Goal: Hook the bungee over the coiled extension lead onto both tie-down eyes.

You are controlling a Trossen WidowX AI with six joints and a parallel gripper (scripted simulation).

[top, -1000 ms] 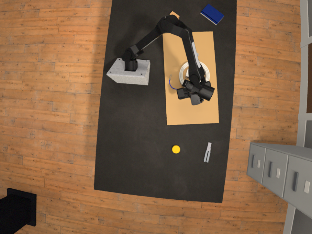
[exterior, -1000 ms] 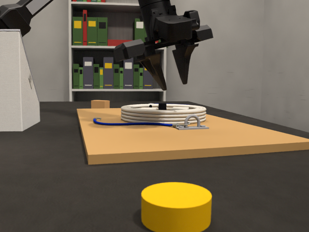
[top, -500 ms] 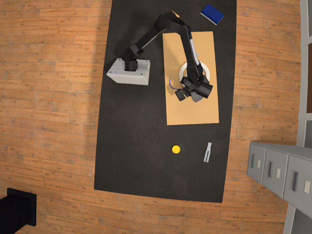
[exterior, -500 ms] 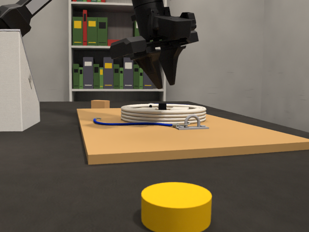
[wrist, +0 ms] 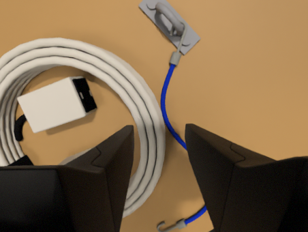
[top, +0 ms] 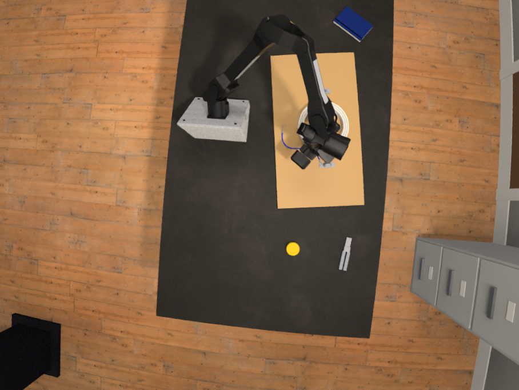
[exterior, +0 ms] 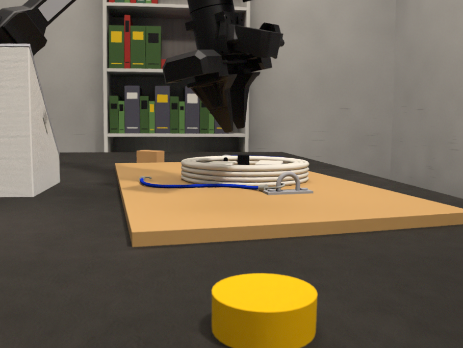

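My gripper is now 12 cm above the tan board, 10 cm to the right of it and 2 cm short of it. From my hand the other things lie so: block 51 cm to the left, 13 cm behind, 11 cm below; yellow puck 39 cm to the right, 11 cm below, 3 cm behind; grey clip 38 cm to the right, 18 cm ahead, 12 cm below.
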